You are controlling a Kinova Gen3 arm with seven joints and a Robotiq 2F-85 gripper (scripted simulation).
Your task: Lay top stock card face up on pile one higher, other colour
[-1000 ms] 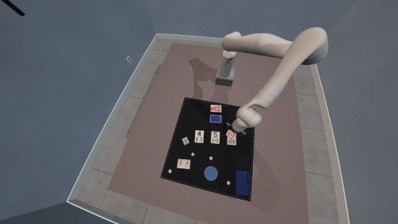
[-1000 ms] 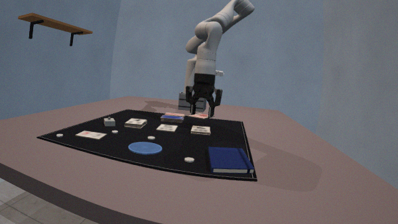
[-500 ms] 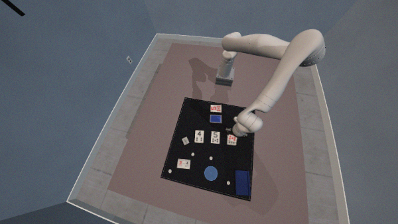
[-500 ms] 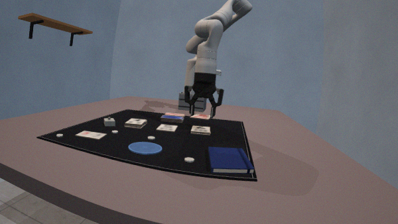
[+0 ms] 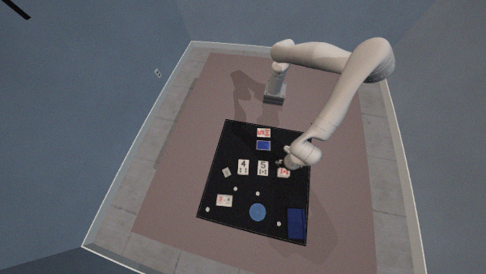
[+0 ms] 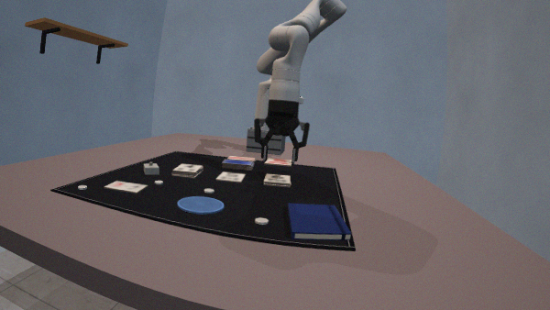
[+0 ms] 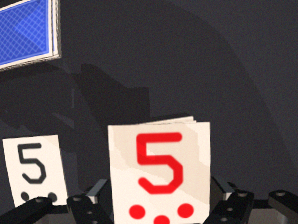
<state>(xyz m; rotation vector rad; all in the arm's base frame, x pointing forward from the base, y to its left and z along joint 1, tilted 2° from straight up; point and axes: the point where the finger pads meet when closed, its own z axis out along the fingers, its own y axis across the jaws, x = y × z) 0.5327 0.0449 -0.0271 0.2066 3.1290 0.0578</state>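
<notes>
My hand is 2 cm short of the black mat, 14 cm to the left of it and 8 cm above it. Also, from my hand: blue disc: 24 cm ahead, 15 cm to the right, 6 cm below; grey block: 3 cm ahead, 34 cm to the right, 5 cm below; blue book: 28 cm ahead, 5 cm to the left, 6 cm below.
</notes>
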